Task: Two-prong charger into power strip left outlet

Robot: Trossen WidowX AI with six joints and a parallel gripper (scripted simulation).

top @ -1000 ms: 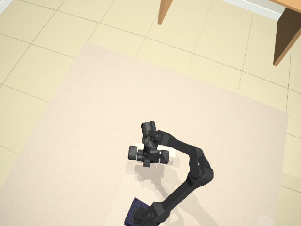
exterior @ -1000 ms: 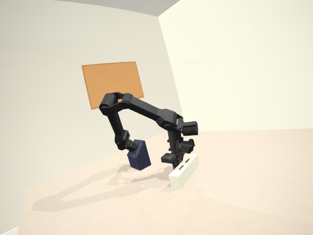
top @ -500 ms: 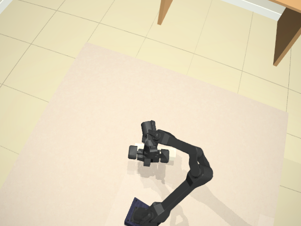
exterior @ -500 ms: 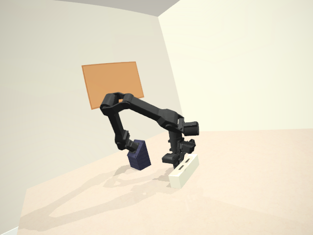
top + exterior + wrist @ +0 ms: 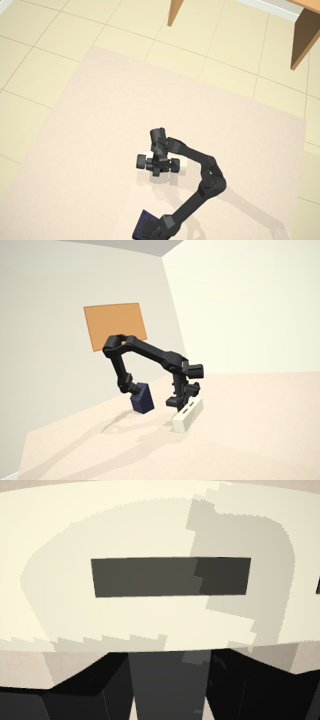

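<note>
Right now the two-prong charger is 20 mm ahead of my gripper tip and 10 mm above it.
</note>
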